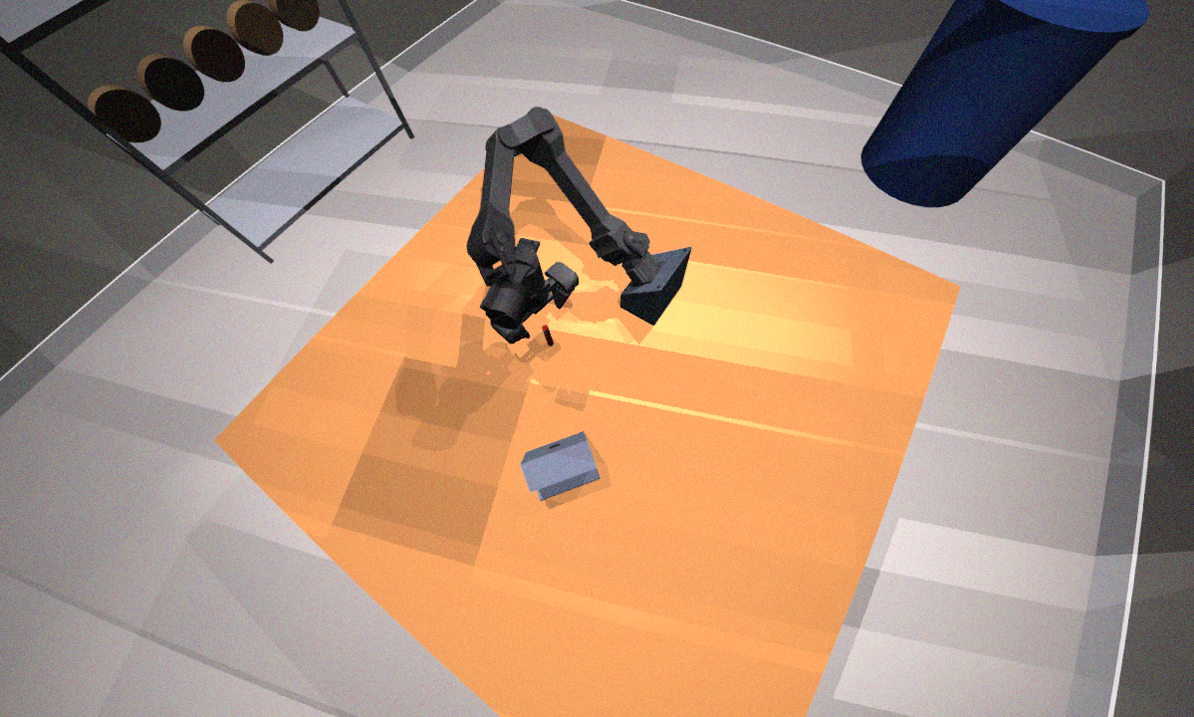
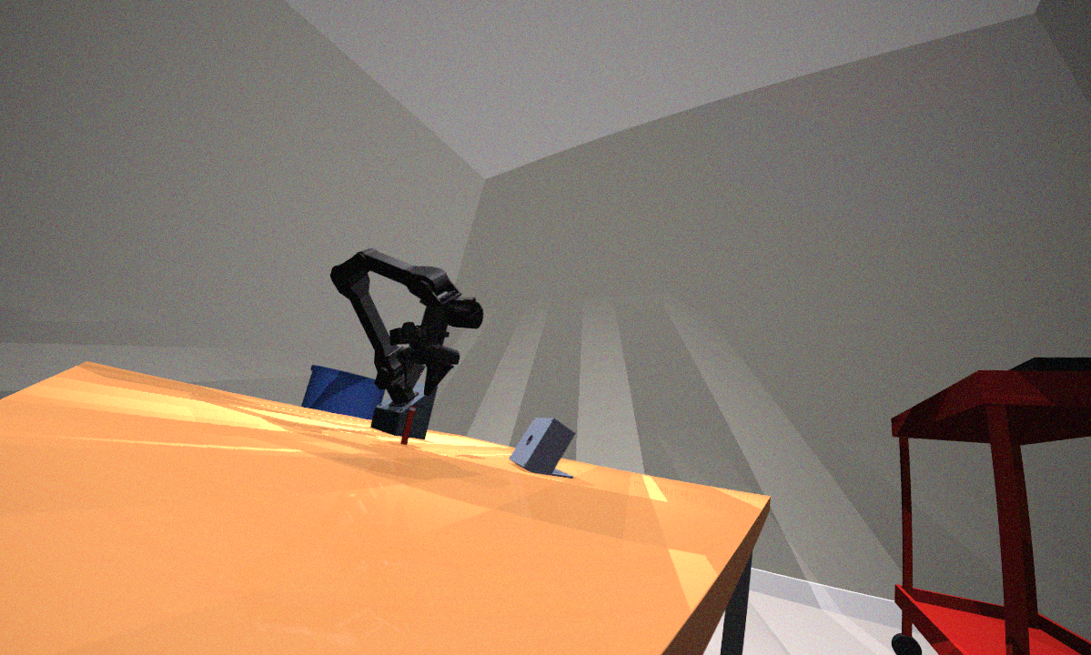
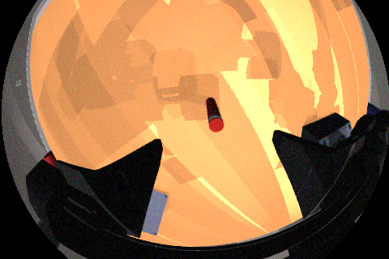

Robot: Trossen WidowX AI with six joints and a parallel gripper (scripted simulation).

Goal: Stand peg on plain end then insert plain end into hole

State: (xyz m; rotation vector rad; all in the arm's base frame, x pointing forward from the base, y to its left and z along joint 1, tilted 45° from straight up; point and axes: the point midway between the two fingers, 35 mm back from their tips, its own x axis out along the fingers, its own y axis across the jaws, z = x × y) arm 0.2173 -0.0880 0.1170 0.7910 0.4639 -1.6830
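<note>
Right now my gripper tip is 50 mm above the red peg. The rest, counted from my gripper tip: sloped grey-blue panel: 230 mm ahead, 160 mm to the left, 60 mm below.
</note>
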